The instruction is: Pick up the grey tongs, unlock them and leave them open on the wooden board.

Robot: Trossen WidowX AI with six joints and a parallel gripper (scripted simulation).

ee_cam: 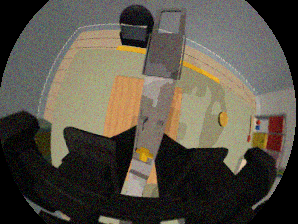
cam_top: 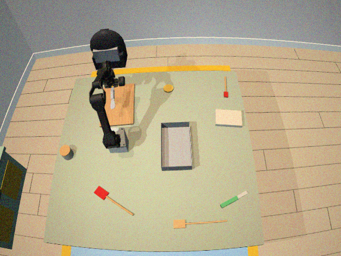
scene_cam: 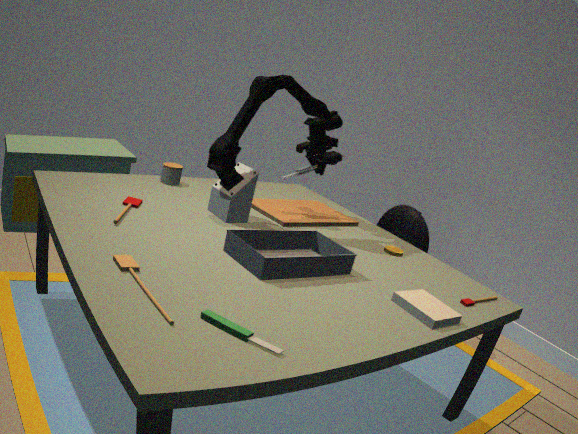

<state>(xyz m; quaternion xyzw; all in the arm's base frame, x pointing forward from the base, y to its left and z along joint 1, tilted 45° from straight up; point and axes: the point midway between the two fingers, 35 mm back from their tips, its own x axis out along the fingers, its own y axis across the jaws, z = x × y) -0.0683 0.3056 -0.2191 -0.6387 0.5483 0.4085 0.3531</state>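
Now: gripper tip 40 mm to the left of the wooden board and 140 mm above it. The rest, counted from my gripper tip: white block: 770 mm ahead, 160 mm to the right, 140 mm below; yellow disc: 360 mm ahead, 100 mm to the left, 140 mm below.
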